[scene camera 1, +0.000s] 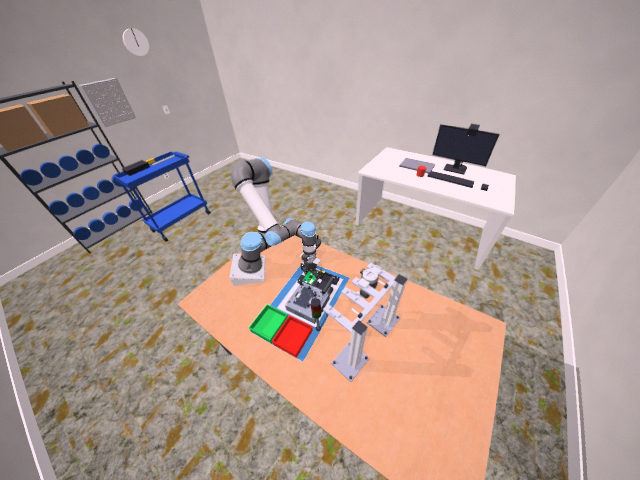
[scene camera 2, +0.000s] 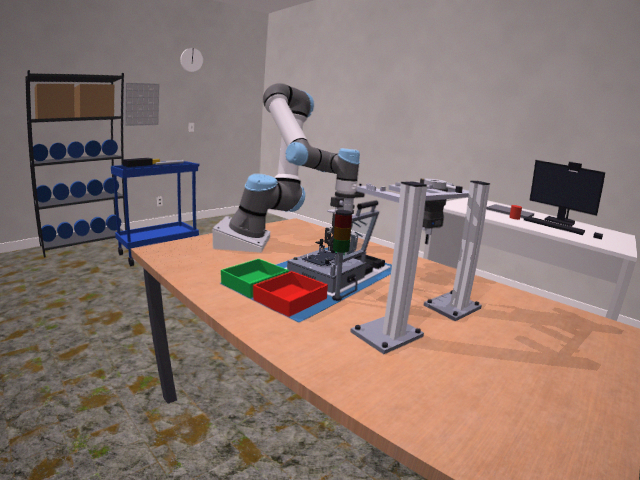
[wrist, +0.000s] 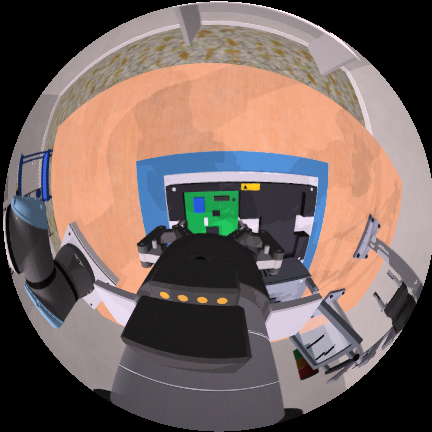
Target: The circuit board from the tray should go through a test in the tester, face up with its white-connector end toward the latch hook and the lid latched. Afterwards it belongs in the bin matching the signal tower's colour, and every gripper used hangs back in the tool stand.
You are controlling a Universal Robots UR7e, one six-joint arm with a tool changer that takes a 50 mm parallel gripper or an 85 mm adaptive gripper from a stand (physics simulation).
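Places are measured from the arm's base along level axes (x left, y back, z up), in metres.
Pixels of known places: arm's base, origin of its link: (scene camera 1: 250,264) (scene camera 2: 246,229) (wrist: 76,268).
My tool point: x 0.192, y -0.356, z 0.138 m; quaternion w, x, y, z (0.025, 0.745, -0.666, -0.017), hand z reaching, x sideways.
Ahead of a thing's pixels: the offset from my tool point to its top centre. "*": to the spot under its first point.
The green circuit board {dx -0.012, dy -0.003, dz -0.162 m} (scene camera 1: 309,277) (wrist: 214,204) lies face up in the left part of the black tray (scene camera 1: 328,280) (wrist: 272,202). My gripper (scene camera 1: 309,273) (wrist: 213,230), the adaptive one, points down over the tray. Its fingertips stand at the board's two side edges and look shut on it; the wrist housing hides the board's near end. The grey tester {* dx -0.225, dy -0.127, dz -0.130 m} (scene camera 1: 302,308) (scene camera 2: 315,269) stands beside the tray with its lid {* dx -0.096, dy -0.211, dz -0.018 m} (scene camera 2: 368,232) raised. The signal tower {* dx -0.259, dy -0.258, dz +0.051 m} (scene camera 1: 315,308) (scene camera 2: 342,232) (wrist: 305,364) shows dark red, amber and green sections; none looks clearly lit.
The green bin (scene camera 1: 268,321) (scene camera 2: 250,276) and the red bin (scene camera 1: 293,335) (scene camera 2: 290,293) stand side by side near the tester. The tool stand (scene camera 1: 356,346) (scene camera 2: 405,268) rises on two posts, with another gripper (scene camera 2: 433,212) hanging in it. The robot base (scene camera 1: 248,269) is beyond the bins.
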